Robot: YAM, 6 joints.
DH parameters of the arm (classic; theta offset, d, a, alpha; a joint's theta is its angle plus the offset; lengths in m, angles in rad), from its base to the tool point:
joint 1: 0 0.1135 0.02 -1.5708
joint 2: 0 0 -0.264 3.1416
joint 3: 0.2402 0 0.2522 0
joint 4: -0.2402 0 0.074 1.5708
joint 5: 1.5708 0 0 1.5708
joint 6: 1.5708 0.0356 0 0
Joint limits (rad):
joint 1: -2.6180..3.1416
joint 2: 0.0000..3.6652
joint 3: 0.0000..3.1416
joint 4: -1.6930..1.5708
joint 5: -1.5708..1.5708
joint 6: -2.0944..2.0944
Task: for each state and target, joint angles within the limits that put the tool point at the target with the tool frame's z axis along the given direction. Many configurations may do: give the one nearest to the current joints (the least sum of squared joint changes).
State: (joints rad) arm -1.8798 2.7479 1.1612 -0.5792 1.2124 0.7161
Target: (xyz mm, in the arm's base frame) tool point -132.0 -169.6 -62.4 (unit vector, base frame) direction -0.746 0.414 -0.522
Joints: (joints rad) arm -2.0904 2.4491 0.5889 0.3105 1.0216 0.7161
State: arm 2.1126 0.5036 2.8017 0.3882 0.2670 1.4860
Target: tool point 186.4 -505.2 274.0 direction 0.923 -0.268 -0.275
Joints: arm 1.8712 0.4589 3.0061 1.0737 0.9317 1.4860
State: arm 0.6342 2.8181 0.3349 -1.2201 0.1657 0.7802
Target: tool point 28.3 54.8 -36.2 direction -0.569 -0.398 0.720
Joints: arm 0.9574 3.2417 0.8005 -1.5346 -0.2384 0.7802
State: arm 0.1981 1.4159 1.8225 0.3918 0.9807 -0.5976
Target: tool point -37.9 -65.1 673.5 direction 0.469 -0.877 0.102
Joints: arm 0.5553 1.2035 2.3353 0.9977 1.4502 -0.5976
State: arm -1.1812 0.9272 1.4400 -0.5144 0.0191 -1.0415
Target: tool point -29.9 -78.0 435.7 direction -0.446 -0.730 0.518
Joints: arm -1.8341 0.4704 0.8409 0.1924 0.2430 -1.0415
